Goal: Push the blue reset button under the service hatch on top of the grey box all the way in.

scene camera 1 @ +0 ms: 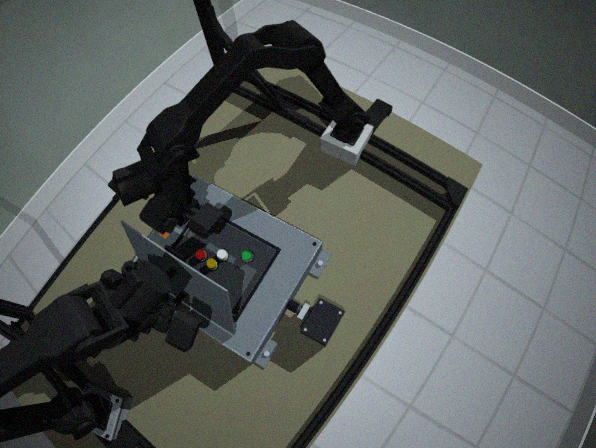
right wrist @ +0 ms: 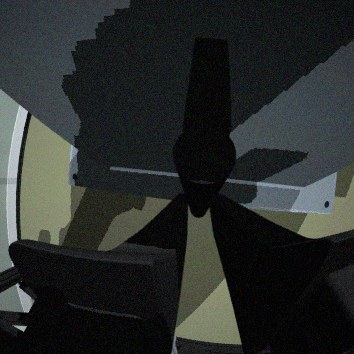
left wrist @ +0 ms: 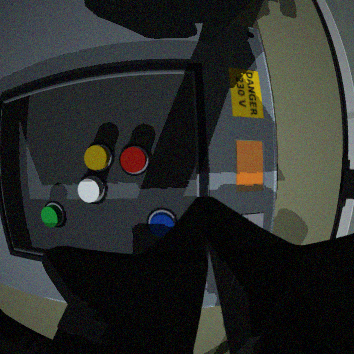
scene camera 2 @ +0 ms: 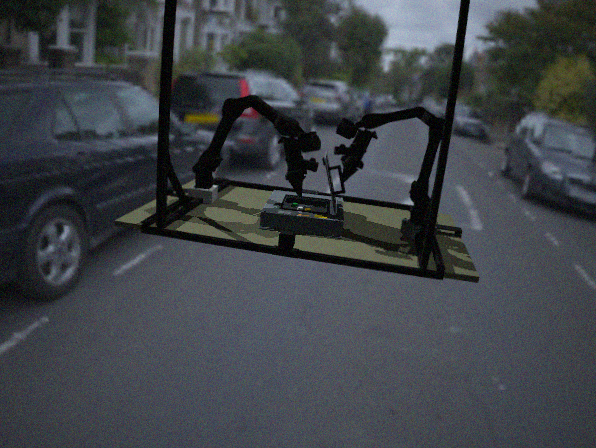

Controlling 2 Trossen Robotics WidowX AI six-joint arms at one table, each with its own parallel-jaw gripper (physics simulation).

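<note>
The grey box (scene camera 1: 298,246) (scene camera 2: 300,223) has its service hatch (scene camera 1: 220,294) (scene camera 2: 327,172) standing open above the recess. The blue button (left wrist: 161,220) sits in the recess; its lower edge is partly covered by the left finger and a shadow, and it is hidden in scene camera 1. My left gripper (left wrist: 203,204) (scene camera 2: 300,193) is shut and empty, pointing down, its tip beside the blue button; contact cannot be told. My right gripper (right wrist: 197,200) is shut on the hatch handle (right wrist: 205,155), at the hatch's outer face.
Red (scene camera 1: 200,255) (left wrist: 134,160), yellow (scene camera 1: 212,264) (left wrist: 97,157), white (scene camera 1: 222,255) (left wrist: 91,190) and green (scene camera 1: 247,256) (left wrist: 51,216) buttons share the recess. The raised hatch stands between the two arms. A dark square plate (scene camera 1: 322,321) is beside the box.
</note>
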